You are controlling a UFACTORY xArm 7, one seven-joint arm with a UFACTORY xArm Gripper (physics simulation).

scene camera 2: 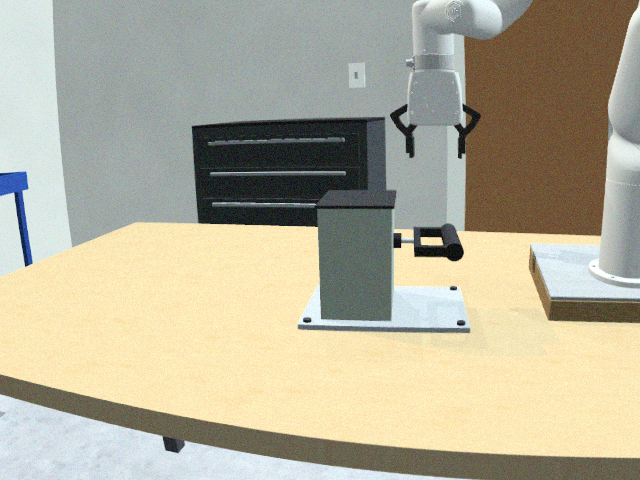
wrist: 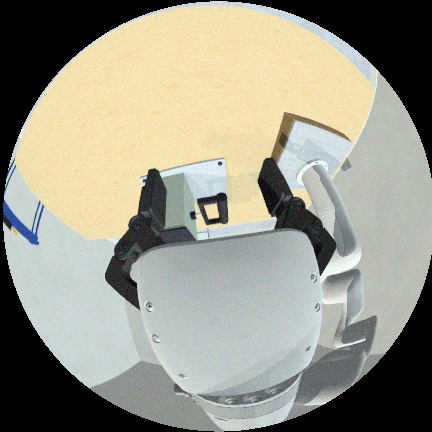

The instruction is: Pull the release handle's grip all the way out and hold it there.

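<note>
The black release handle's grip point(scene camera 2: 451, 242) point(wrist: 223, 208) is a thick bar at the outer end of a rectangular frame. A thin metal rod point(scene camera 2: 407, 240) joins the frame to the side of a grey-green box point(scene camera 2: 355, 263) point(wrist: 178, 201) with a dark top. A short stretch of rod shows between frame and box. My gripper point(scene camera 2: 435, 155) point(wrist: 211, 171) is open and empty, pointing down, well above the handle in the scene view. In the wrist view the handle shows between the two fingers, and the left finger hides part of the box.
The box stands on a light bolted base plate point(scene camera 2: 423, 310) point(wrist: 215, 175) on the wooden table point(scene camera 2: 180, 320) point(wrist: 150, 90). The robot's wood-edged mounting base point(scene camera 2: 568, 273) point(wrist: 320, 137) is to the right. A black drawer cabinet point(scene camera 2: 281, 155) stands behind the table.
</note>
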